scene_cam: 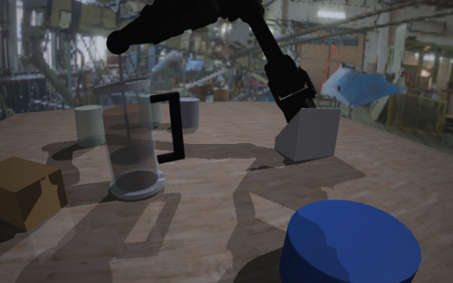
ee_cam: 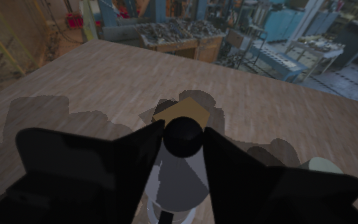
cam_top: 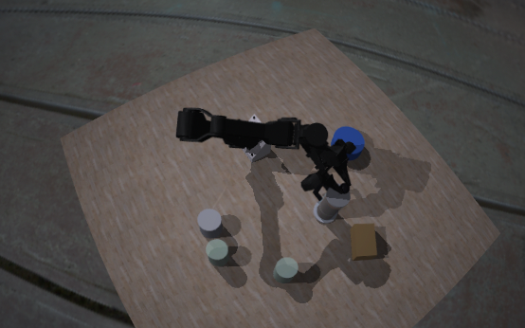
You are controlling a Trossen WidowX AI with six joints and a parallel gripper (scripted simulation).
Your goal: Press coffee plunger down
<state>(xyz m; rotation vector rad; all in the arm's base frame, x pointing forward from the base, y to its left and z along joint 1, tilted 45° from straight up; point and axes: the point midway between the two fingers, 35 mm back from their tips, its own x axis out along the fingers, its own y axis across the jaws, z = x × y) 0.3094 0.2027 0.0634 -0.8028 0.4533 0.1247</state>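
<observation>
My gripper tip is now 3 cm past the coffee press, 1 cm to the left of it and 10 cm above it. From my gripper tip the other things lie so: blue round block: 20 cm behind, 21 cm to the left, 18 cm below; then brown box: 14 cm ahead, 4 cm to the left, 17 cm below.
</observation>
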